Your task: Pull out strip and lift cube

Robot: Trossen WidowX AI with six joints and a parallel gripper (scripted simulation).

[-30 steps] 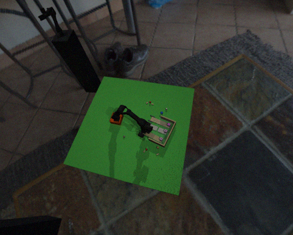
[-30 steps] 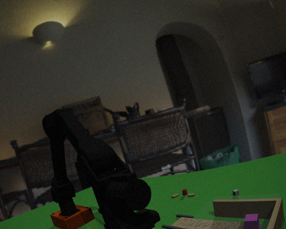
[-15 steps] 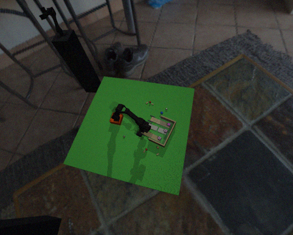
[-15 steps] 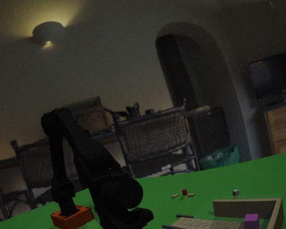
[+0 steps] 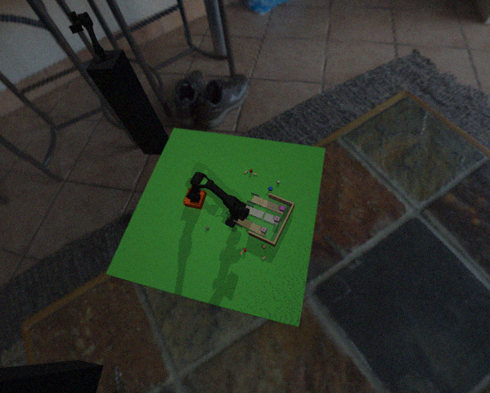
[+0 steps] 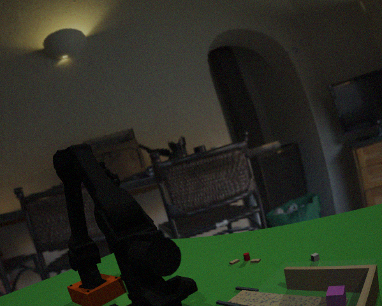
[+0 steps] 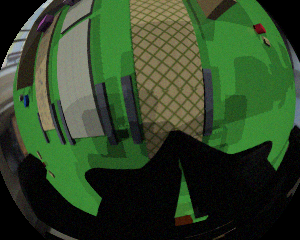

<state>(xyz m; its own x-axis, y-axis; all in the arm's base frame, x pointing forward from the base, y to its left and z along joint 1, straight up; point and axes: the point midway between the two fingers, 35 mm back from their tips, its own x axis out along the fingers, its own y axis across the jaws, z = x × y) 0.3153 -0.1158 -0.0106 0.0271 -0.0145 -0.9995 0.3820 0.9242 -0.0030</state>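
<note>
My gripper tip is now 90 mm short of the tan cross-hatched strip and 40 mm to the left of it.
</note>
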